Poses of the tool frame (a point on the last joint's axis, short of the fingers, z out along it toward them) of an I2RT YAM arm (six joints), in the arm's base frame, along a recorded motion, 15 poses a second.
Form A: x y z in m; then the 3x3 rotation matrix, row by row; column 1 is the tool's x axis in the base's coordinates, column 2 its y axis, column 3 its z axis. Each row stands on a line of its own.
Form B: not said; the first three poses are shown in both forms.
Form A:
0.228, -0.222, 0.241
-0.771, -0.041, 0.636
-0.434, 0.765, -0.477
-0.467, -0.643, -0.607
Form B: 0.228, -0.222, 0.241, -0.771, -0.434, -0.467, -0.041, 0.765, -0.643
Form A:
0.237, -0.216, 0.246
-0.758, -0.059, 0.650
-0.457, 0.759, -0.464
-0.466, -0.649, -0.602
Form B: 0.237, -0.216, 0.246, -0.758, -0.457, -0.466, -0.059, 0.759, -0.649
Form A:
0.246, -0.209, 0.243
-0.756, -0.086, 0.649
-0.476, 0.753, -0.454
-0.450, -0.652, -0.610
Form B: 0.246, -0.209, 0.243, -0.756, -0.476, -0.450, -0.086, 0.753, -0.652
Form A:
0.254, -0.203, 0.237
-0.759, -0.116, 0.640
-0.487, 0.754, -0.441
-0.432, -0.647, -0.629
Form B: 0.254, -0.203, 0.237, -0.759, -0.487, -0.432, -0.116, 0.754, -0.647
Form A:
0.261, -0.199, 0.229
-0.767, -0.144, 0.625
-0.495, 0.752, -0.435
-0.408, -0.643, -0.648
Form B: 0.261, -0.199, 0.229, -0.767, -0.495, -0.408, -0.144, 0.752, -0.643
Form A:
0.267, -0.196, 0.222
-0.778, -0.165, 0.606
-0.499, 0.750, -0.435
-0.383, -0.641, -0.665
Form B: 0.267, -0.196, 0.222, -0.778, -0.499, -0.383, -0.165, 0.750, -0.641
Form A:
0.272, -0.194, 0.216
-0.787, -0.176, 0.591
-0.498, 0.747, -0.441
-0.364, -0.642, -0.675
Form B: 0.272, -0.194, 0.216, -0.787, -0.498, -0.364, -0.176, 0.747, -0.642
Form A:
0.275, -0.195, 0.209
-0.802, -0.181, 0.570
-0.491, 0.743, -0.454
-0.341, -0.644, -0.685
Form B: 0.275, -0.195, 0.209, -0.802, -0.491, -0.341, -0.181, 0.743, -0.644
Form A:
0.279, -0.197, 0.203
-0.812, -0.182, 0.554
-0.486, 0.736, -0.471
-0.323, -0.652, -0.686
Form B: 0.279, -0.197, 0.203, -0.812, -0.486, -0.323, -0.182, 0.736, -0.652
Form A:
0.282, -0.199, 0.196
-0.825, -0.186, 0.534
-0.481, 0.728, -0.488
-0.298, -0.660, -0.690
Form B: 0.282, -0.199, 0.196, -0.825, -0.481, -0.298, -0.186, 0.728, -0.660
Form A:
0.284, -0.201, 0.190
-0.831, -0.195, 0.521
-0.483, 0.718, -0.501
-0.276, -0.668, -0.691
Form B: 0.284, -0.201, 0.190, -0.831, -0.483, -0.276, -0.195, 0.718, -0.668
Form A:
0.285, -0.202, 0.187
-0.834, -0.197, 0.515
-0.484, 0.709, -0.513
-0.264, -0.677, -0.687
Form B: 0.285, -0.202, 0.187, -0.834, -0.484, -0.264, -0.197, 0.709, -0.677
